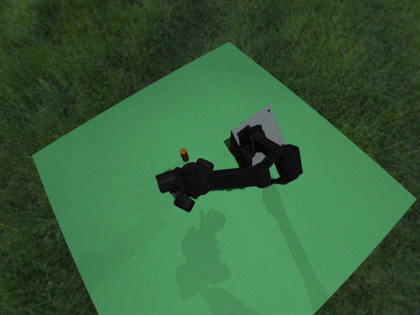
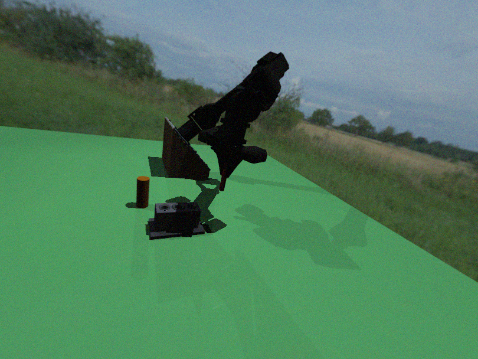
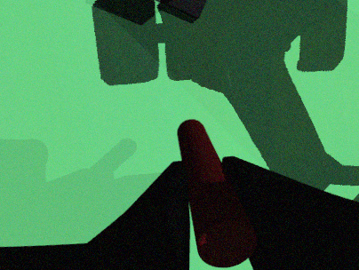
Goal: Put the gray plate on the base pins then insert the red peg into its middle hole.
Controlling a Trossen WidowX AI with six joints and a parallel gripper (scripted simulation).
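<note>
Right now the gray plate is 12 cm to the right of my gripper tip, 7 cm below it and 4 cm ahead of it. The rest, counted from my gripper tip: red peg (right at my gripper tip); orange-topped cylinder (19 cm to the right, 8 cm below, 7 cm behind); base (12 cm to the right, 11 cm below, 4 cm ahead).
</note>
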